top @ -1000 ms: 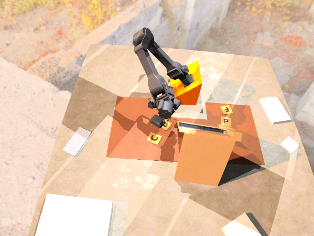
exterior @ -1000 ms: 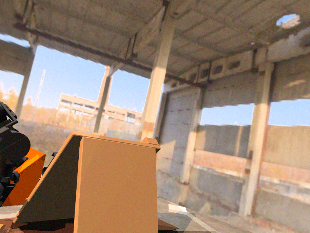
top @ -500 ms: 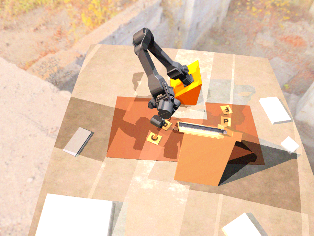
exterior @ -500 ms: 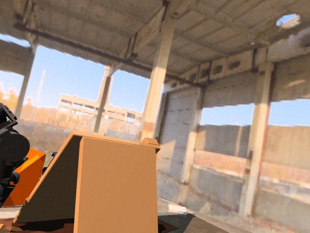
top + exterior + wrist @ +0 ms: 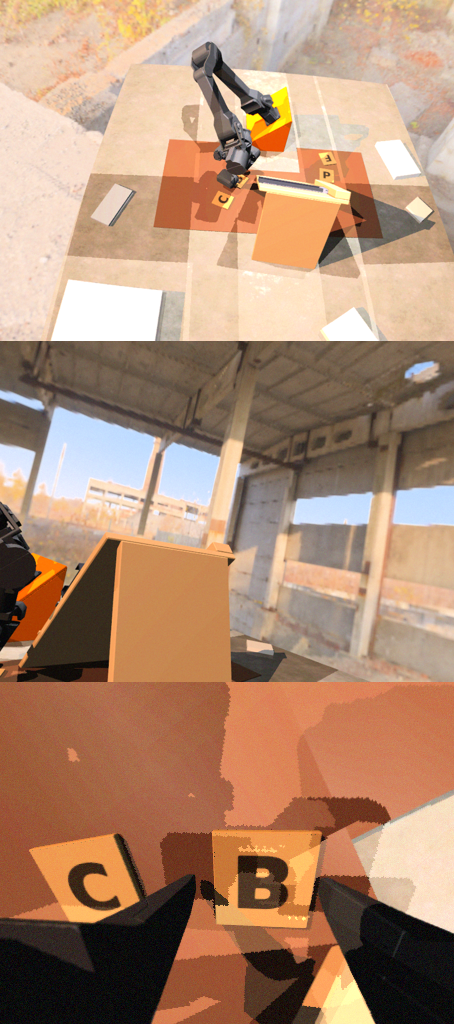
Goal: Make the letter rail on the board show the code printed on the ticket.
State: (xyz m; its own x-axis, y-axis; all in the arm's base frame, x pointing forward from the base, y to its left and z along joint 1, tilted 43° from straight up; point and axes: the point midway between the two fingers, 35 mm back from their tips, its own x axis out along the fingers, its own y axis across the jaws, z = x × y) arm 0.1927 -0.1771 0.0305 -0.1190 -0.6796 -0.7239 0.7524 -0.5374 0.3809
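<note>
The orange mat is 120 mm to the left of my gripper tip. From my gripper tip the other things lie so: white ticket 120 mm to the left, 110 mm above, 100 mm ahead; then grey slab 430 mm to the right, 70 mm ahead.
</note>
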